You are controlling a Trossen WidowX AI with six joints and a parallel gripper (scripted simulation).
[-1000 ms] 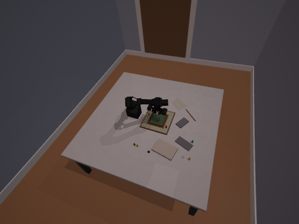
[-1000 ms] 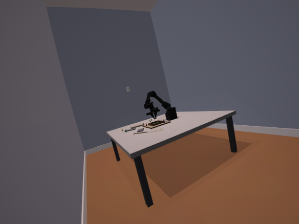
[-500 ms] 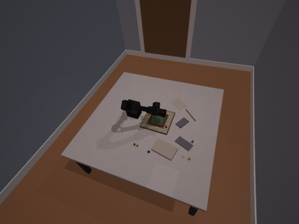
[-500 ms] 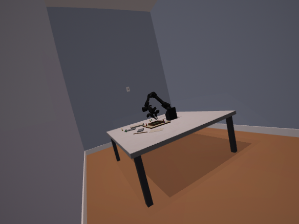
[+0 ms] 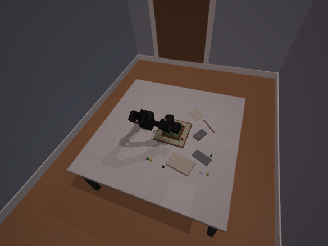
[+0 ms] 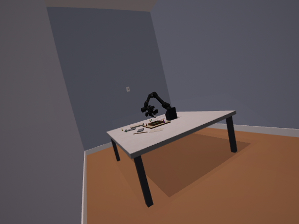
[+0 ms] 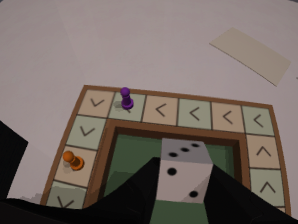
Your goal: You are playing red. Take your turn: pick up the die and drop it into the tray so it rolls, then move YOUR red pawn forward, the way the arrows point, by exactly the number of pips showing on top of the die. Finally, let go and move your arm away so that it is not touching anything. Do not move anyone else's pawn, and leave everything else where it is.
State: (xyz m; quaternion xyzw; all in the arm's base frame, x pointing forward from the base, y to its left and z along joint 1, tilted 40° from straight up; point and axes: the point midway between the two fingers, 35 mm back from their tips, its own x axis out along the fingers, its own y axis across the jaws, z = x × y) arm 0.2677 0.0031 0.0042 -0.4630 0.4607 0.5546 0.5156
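Now: gripper tip right at the die. Round my gripper tip: red pawn (120 mm ahead, 80 mm to the right, 80 mm below); green felt tray (10 mm to the right, 100 mm below); wooden stick (300 mm ahead, 170 mm to the left, 110 mm below).
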